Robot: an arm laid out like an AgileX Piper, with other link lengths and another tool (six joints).
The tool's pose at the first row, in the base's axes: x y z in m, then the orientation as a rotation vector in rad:
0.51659 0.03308 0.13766 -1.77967 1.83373 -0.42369
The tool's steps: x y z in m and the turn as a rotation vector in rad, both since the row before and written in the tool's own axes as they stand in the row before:
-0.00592 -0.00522 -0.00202 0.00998 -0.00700 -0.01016
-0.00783 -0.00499 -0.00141 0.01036 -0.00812 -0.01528
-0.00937 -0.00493 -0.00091 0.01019 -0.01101 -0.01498
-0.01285 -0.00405 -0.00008 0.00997 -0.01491 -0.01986
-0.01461 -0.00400 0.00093 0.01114 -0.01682 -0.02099
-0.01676 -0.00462 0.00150 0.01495 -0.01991 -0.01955
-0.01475 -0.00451 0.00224 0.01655 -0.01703 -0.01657
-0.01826 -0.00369 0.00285 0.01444 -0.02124 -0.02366
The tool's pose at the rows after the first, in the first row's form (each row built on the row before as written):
0.51954 0.03823 0.14324 -1.78234 1.81546 -0.42926
0.52248 0.04540 0.14855 -1.78952 1.79202 -0.43600
0.52541 0.05422 0.15370 -1.79609 1.76692 -0.43961
0.52768 0.06669 0.15826 -1.80691 1.73523 -0.44116
0.53001 0.08112 0.16233 -1.81747 1.70066 -0.44215
0.53249 0.09782 0.16675 -1.82336 1.66327 -0.44238
0.53514 0.11275 0.17035 -1.82520 1.62955 -0.44527
0.53658 0.13125 0.17366 -1.83424 1.58809 -0.44549

